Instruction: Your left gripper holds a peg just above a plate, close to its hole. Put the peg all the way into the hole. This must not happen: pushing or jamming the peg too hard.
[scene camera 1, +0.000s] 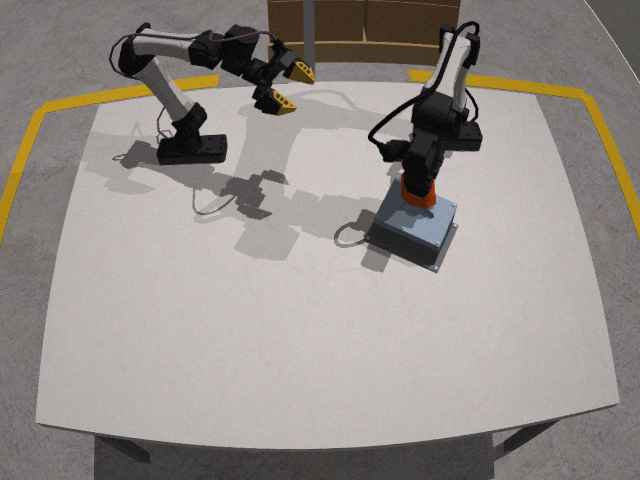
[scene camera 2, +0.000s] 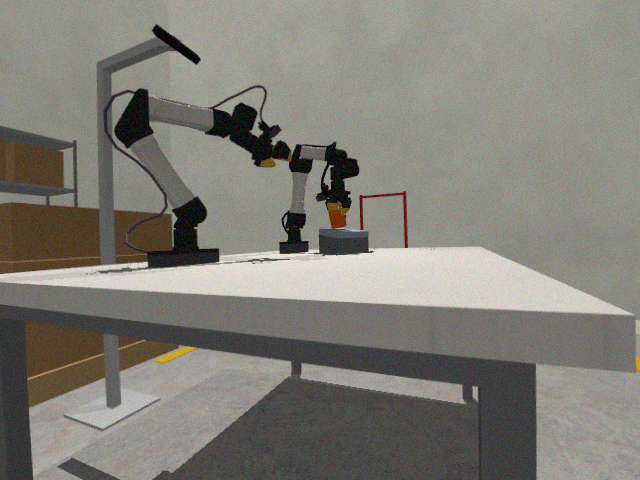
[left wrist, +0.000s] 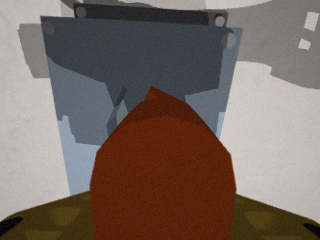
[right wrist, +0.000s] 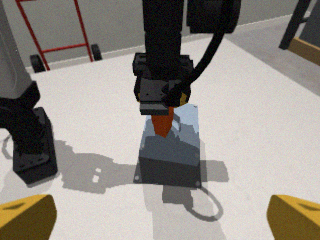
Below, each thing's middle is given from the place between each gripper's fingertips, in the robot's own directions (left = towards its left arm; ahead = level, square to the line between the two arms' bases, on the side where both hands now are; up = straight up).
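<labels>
My left gripper (scene camera 1: 420, 187) is 80 mm above the blue-grey plate (scene camera 1: 426, 226) and 20 mm short of it. The orange faceted peg (left wrist: 162, 165) is 20 mm below my left hand.
From my right hand (scene camera 1: 305, 95) I find the orange faceted peg 130 mm ahead, 250 mm to the left and 200 mm below. The blue-grey plate, for its part, is 150 mm ahead of my right hand, 250 mm to the left of it and 260 mm below it.
</labels>
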